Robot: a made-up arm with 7 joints. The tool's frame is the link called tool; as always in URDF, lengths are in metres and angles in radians. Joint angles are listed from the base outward.
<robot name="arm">
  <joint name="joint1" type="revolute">
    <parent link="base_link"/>
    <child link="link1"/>
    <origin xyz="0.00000 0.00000 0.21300" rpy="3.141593 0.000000 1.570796"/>
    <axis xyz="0 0 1"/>
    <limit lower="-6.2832" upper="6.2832"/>
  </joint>
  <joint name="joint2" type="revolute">
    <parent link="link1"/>
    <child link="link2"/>
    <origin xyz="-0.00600 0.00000 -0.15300" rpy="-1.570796 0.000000 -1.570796"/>
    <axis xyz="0 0 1"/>
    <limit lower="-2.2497" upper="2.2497"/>
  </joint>
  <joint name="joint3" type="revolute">
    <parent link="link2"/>
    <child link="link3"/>
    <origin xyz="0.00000 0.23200 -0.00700" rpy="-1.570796 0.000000 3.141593"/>
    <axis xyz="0 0 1"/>
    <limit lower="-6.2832" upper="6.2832"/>
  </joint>
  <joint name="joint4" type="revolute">
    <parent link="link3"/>
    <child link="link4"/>
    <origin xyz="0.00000 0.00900 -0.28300" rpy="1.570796 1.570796 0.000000"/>
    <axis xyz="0 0 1"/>
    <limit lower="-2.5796" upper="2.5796"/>
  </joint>
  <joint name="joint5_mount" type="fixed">
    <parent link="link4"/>
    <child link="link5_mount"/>
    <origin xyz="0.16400 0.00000 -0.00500"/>
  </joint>
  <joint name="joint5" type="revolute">
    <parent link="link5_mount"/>
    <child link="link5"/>
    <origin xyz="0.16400 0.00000 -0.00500" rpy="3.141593 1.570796 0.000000"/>
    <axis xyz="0 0 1"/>
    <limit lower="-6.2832" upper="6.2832"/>
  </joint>
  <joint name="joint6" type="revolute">
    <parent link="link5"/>
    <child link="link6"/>
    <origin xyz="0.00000 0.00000 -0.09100" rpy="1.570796 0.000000 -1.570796"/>
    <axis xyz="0 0 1"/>
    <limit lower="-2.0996" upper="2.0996"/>
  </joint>
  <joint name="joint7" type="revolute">
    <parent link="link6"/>
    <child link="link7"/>
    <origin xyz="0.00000 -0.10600 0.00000" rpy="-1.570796 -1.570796 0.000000"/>
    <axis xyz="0 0 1"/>
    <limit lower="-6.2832" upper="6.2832"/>
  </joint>
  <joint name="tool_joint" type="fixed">
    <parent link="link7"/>
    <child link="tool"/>
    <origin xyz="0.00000 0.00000 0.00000" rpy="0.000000 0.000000 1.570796"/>
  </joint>
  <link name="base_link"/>
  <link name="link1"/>
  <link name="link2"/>
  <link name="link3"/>
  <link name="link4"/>
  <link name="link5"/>
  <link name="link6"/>
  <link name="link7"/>
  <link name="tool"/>
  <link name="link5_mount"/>
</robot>
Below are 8 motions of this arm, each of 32 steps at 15 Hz.
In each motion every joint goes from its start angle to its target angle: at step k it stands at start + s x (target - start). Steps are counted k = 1, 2, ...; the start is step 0. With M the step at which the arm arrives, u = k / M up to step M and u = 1 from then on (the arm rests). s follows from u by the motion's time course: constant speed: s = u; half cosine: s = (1 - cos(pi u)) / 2; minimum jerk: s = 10 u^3 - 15 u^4 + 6 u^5.
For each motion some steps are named. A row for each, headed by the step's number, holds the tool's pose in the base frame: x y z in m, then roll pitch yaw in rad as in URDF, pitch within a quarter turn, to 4 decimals.
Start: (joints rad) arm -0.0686 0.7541 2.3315 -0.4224 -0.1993 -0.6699 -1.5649
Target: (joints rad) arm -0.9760 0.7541 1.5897 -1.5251 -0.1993 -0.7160 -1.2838
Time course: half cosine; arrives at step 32
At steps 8, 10, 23, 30, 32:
8: 0.6733 0.4126 0.9003 1.4441 0.7032 -0.4764
10: 0.6155 0.4864 0.8782 1.3932 0.7145 -0.3485
23: -0.0603 0.6429 0.7521 1.1222 0.7350 0.8071
30: -0.2268 0.5339 0.7257 1.0705 0.7150 1.1769
32: -0.2344 0.5263 0.7243 1.0677 0.7135 1.1975

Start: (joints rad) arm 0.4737 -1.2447 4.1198 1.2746 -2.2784 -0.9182 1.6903
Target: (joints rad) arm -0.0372 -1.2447 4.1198 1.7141 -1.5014 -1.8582 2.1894
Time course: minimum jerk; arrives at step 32
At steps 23, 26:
23: -0.4782 0.4049 0.4042 2.5906 0.0387 -0.6142
26: -0.4878 0.3735 0.4055 2.7030 -0.0108 -0.6210

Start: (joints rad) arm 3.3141 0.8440 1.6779 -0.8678 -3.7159 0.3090 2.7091
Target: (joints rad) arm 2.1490 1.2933 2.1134 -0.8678 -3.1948 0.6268 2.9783
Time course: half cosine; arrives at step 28
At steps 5, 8, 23, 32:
5: -0.6825 -0.3479 0.8777 1.8632 0.1996 2.8215
8: -0.6656 -0.4351 0.8254 1.7812 0.1502 2.9159
23: -0.2141 -0.8693 0.4338 1.1717 -0.1214 -2.4413
32: -0.1436 -0.8837 0.3907 1.1016 -0.1333 -2.3159

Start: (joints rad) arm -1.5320 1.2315 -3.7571 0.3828 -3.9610 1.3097 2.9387
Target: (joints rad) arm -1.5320 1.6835 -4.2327 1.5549 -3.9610 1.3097 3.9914
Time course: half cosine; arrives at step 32
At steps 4, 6, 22, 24, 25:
4: 0.0423 0.8518 0.8123 1.7732 -0.4571 0.9369
6: 0.0598 0.8478 0.8100 1.8219 -0.5046 0.8804
22: 0.3304 0.6954 0.6623 2.6372 -0.7879 -0.5107
24: 0.3530 0.6670 0.6369 2.6996 -0.7884 -0.6809
25: 0.3620 0.6540 0.6256 2.7245 -0.7889 -0.7547

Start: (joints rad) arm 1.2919 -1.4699 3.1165 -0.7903 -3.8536 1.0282 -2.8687
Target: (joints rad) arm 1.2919 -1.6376 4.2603 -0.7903 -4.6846 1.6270 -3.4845
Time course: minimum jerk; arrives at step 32
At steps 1, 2, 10, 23, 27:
1: -0.1364 0.7482 0.8274 -2.5545 -0.3019 1.9716
2: -0.1371 0.7481 0.8273 -2.5555 -0.3030 1.9734
10: -0.2014 0.7408 0.8053 -2.6511 -0.3888 2.1476
23: -0.4122 0.7271 0.6105 -2.9048 -0.4346 2.8062
27: -0.4353 0.7251 0.5658 -2.9145 -0.4215 2.8859

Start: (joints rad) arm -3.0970 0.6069 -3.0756 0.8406 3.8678 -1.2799 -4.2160
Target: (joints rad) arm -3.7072 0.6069 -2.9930 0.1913 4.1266 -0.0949 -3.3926
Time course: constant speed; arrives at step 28
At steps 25, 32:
25: -0.3853 -0.2622 1.2812 -2.8073 -0.0282 -0.2150
32: -0.4102 -0.2955 1.2682 -2.7788 -0.1547 -0.3181

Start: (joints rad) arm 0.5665 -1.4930 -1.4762 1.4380 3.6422 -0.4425 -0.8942
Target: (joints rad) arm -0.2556 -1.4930 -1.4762 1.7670 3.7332 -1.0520 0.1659
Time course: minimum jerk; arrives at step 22
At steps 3, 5, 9, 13, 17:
3: -0.1932 0.7001 0.4975 -1.8920 -0.4966 2.4408
5: -0.2166 0.6821 0.4983 -1.8971 -0.4399 2.4211
9: -0.3032 0.5975 0.5011 -1.9258 -0.2120 2.3305
13: -0.3876 0.4676 0.5037 -1.9829 0.0668 2.1846
17: -0.4270 0.3614 0.5048 -2.0425 0.2584 2.0498

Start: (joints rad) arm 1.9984 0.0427 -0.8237 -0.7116 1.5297 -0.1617 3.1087
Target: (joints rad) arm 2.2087 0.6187 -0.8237 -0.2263 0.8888 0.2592 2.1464
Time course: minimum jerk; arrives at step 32
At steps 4, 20, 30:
4: -0.1642 0.2747 1.2904 2.4719 0.1452 0.3740
20: -0.3359 -0.2111 1.3122 2.7157 -0.1752 1.4708
30: -0.4266 -0.3840 1.2260 2.4431 -0.2731 1.9238

